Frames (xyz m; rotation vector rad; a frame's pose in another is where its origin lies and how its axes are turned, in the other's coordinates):
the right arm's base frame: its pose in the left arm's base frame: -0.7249 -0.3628 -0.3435 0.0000 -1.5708 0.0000
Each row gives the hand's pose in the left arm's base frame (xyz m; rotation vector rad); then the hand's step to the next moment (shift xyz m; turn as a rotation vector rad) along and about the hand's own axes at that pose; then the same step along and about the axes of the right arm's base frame.
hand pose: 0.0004 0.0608 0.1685 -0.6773 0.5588 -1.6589
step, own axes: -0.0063 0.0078 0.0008 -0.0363 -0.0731 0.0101
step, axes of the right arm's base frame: -0.0056 0.0047 -0.0069 0.0526 0.0493 0.0395
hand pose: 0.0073 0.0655 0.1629 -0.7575 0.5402 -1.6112
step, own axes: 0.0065 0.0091 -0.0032 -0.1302 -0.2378 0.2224
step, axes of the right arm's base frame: -0.0075 -0.0082 -0.0034 0.2978 0.1849 -0.0109
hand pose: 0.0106 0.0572 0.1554 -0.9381 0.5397 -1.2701
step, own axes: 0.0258 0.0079 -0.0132 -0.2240 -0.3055 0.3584
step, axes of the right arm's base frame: -0.0098 -0.0284 -0.0004 0.4133 0.3128 -0.0574
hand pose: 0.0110 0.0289 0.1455 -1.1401 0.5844 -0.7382
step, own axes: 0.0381 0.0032 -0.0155 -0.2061 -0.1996 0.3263
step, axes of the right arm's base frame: -0.0096 -0.0379 -0.0133 0.3020 0.3049 -0.0682
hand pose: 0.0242 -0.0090 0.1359 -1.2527 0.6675 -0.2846
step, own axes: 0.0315 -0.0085 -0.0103 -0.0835 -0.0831 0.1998
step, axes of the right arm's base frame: -0.0034 -0.0278 -0.0196 0.1350 0.1755 -0.0690
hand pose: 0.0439 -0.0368 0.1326 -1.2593 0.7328 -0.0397
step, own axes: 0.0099 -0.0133 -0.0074 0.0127 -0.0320 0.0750
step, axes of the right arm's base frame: 0.0060 -0.0148 -0.0086 0.0303 0.0474 -0.0603
